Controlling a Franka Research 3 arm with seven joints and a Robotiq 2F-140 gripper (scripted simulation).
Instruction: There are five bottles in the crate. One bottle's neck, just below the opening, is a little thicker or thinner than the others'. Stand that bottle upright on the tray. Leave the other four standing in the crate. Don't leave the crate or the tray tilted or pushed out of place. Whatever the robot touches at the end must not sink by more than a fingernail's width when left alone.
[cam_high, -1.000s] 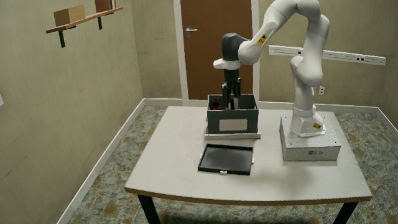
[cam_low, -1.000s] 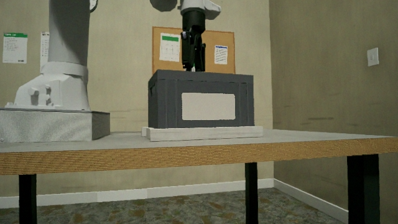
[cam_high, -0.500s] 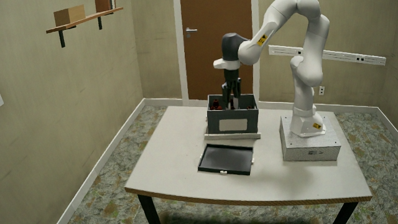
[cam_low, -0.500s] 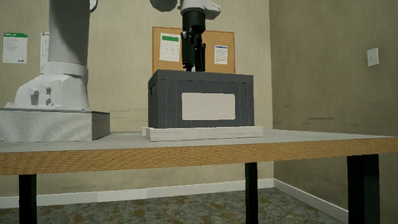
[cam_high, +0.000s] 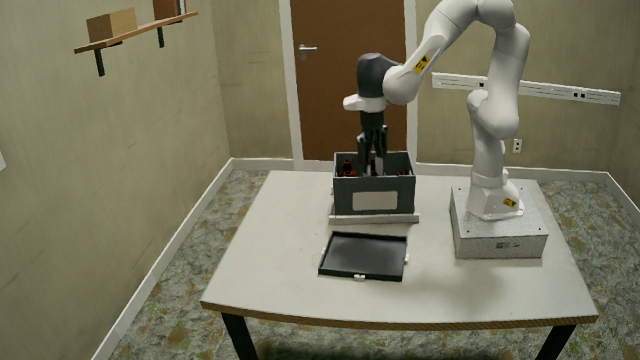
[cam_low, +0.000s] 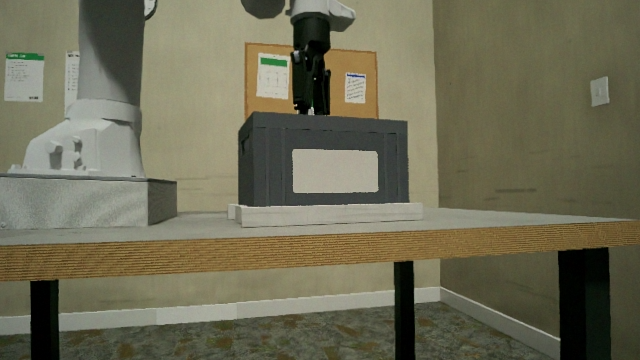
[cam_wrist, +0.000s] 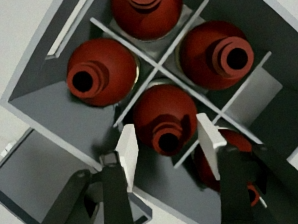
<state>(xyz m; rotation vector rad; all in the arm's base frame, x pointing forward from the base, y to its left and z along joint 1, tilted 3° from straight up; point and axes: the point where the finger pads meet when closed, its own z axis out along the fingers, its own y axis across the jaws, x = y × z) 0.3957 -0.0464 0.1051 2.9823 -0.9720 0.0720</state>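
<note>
The dark grey crate is 4 cm to the right of my hand and 9 cm below it. Round my hand: dark tray (1 cm behind, 25 cm to the left, 16 cm below).
</note>
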